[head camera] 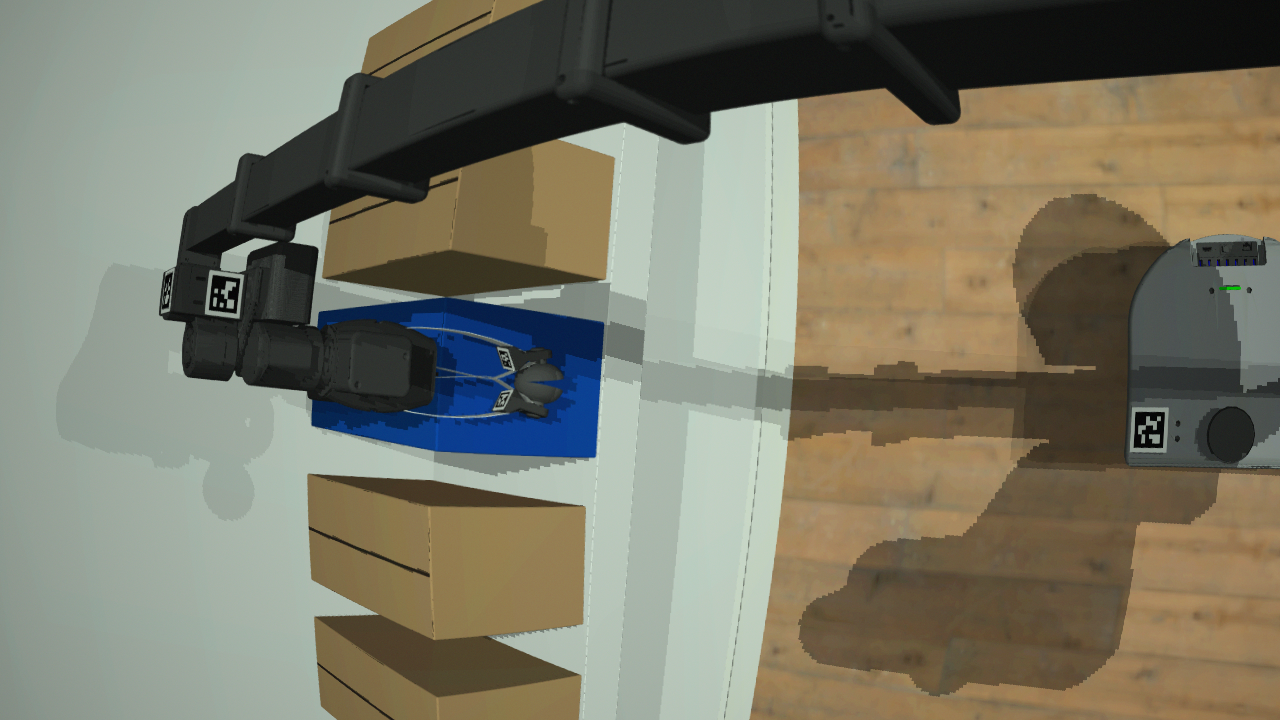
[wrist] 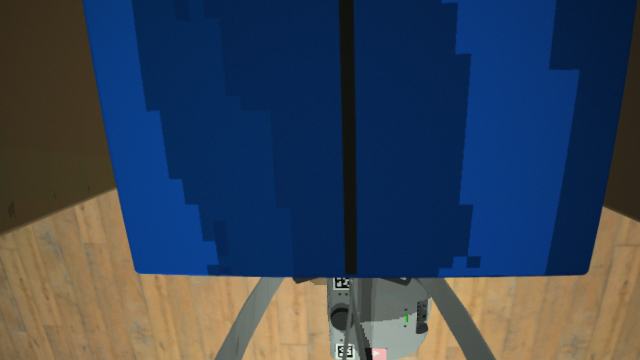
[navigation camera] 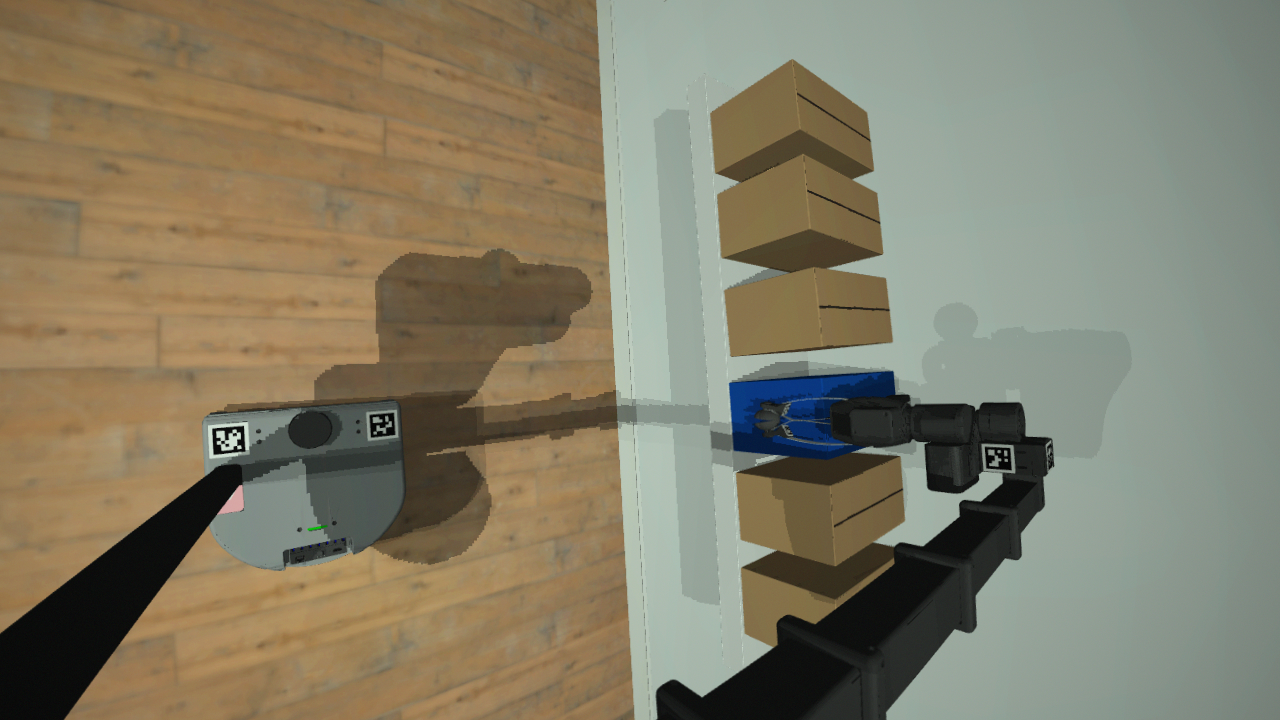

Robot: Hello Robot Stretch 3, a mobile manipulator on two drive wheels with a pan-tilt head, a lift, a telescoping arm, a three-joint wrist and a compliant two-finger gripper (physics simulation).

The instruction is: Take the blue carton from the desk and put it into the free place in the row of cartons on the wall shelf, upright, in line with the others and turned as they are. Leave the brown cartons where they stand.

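Pixels of known places: gripper, between the fingertips: (head camera: 556,384) (navigation camera: 757,419); robot's base, origin of its link: (head camera: 1227,432) (navigation camera: 310,427).
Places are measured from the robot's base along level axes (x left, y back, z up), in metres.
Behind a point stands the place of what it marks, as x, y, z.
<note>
The blue carton (head camera: 572,429) @[-0.600, -0.014, 0.736] (navigation camera: 747,438) @[-0.600, 0.057, 0.738] (wrist: 510,150) stands upright in the row on the wall shelf (head camera: 606,555) @[-0.601, -0.131, 0.684] (navigation camera: 711,268) @[-0.604, -0.247, 0.683]. Its front face is about in line with the brown cartons beside it (head camera: 572,205) @[-0.601, 0.179, 0.754] (head camera: 510,564) @[-0.610, -0.136, 0.795] (navigation camera: 778,308) @[-0.609, -0.152, 0.814] (navigation camera: 787,510) @[-0.601, 0.168, 0.806], and it looks turned as they are. A narrow gap shows on each side. My gripper (head camera: 537,383) @[-0.580, 0.022, 0.776] (navigation camera: 769,418) @[-0.580, 0.022, 0.776] points down at the blue carton's front face, fingertips together with nothing between them. Whether they touch the face I cannot tell. In the wrist view the carton's front top edge hides the tips. The desk does not show.
More brown cartons (head camera: 420,35) @[-0.719, 0.363, 0.884] (head camera: 510,689) @[-0.608, -0.263, 0.798] (navigation camera: 760,125) @[-0.614, -0.461, 0.812] (navigation camera: 765,210) @[-0.610, -0.315, 0.807] (navigation camera: 778,595) @[-0.596, 0.311, 0.782] stand along the row. My arm (head camera: 501,107) @[-0.235, 0.086, 1.131] (navigation camera: 921,600) @[-0.275, 0.086, 1.130] passes above the cartons on one side. My base (head camera: 1181,358) @[-0.081, 0.097, 0.160] (navigation camera: 358,492) @[-0.077, 0.134, 0.160] (wrist: 395,335) stands on the wooden floor.
</note>
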